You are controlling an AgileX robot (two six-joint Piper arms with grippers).
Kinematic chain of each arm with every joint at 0, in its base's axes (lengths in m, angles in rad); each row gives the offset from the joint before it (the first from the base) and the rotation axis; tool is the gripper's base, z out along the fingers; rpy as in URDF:
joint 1: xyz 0 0 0.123 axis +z
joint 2: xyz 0 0 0 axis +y
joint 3: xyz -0.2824 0 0.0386 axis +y
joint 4: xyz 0.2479 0 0.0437 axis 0.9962 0 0.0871
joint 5: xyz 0 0 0 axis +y
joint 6: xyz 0.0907 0 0.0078 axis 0.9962 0 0.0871
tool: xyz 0 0 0 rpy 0 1.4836 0
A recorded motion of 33 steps. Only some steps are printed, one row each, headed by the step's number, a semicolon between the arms.
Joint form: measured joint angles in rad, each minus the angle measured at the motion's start. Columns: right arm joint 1, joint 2, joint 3, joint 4, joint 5, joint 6; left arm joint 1, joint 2, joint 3, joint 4, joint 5, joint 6.
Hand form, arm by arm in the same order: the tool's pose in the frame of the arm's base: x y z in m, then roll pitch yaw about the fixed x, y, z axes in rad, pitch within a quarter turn. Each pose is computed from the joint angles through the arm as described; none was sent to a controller.
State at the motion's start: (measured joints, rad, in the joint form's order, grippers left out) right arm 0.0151 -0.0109 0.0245 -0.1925 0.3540 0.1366; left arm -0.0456 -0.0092 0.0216 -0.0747 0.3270 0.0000
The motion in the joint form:
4: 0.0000 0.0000 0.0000 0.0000 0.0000 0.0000; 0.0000 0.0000 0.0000 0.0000 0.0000 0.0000
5: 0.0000 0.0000 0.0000 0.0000 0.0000 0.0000; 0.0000 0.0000 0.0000 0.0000 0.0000 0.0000
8: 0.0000 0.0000 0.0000 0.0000 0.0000 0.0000; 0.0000 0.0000 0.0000 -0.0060 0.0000 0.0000
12: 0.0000 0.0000 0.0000 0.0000 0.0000 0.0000; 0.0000 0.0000 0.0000 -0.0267 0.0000 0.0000
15: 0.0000 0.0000 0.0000 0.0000 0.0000 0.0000; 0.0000 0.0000 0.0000 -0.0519 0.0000 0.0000
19: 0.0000 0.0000 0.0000 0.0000 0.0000 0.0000; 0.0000 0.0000 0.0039 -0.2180 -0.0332 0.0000
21: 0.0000 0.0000 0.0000 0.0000 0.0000 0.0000; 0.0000 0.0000 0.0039 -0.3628 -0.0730 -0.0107
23: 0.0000 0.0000 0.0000 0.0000 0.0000 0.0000; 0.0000 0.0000 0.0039 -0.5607 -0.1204 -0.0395
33: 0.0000 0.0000 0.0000 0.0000 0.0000 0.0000; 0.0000 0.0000 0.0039 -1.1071 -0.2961 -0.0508
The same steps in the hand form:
4: 0.0532 -0.0053 0.1741 -2.9214 1.2901 -2.9666; 0.0536 -0.0046 0.1769 -2.8508 1.3082 -2.9114
5: 0.0532 -0.0053 0.1741 -2.9214 1.2901 -2.9666; 0.0536 -0.0046 0.1769 -2.8508 1.3082 -2.9114
8: 0.0532 -0.0053 0.1741 -2.9214 1.2901 -2.9666; 0.0536 -0.0048 0.1769 -2.8287 1.3066 -2.8906
12: 0.0532 -0.0053 0.1741 -2.9214 1.2901 -2.9666; 0.0536 -0.0054 0.1769 -2.7549 1.2998 -2.8209
15: 0.0532 -0.0053 0.1741 -2.9214 1.2901 -2.9666; 0.0536 -0.0062 0.1770 -2.6701 1.2899 -2.7412
19: 0.0532 -0.0053 0.1741 -2.9214 1.2901 -2.9666; 0.0541 -0.0101 0.1795 -2.1984 1.2073 -2.2977
21: 0.0532 -0.0053 0.1741 -2.9214 1.2901 -2.9666; 0.0547 -0.0122 0.1841 -1.9223 1.0925 -2.0392
23: 0.0532 -0.0053 0.1741 -2.9214 1.2901 -2.9666; 0.0552 -0.0137 0.1899 -1.7226 0.8887 -1.8572
33: 0.0532 -0.0053 0.1741 -2.9214 1.2901 -2.9666; 0.0565 -0.0053 0.2040 -1.5081 0.3394 -1.6241

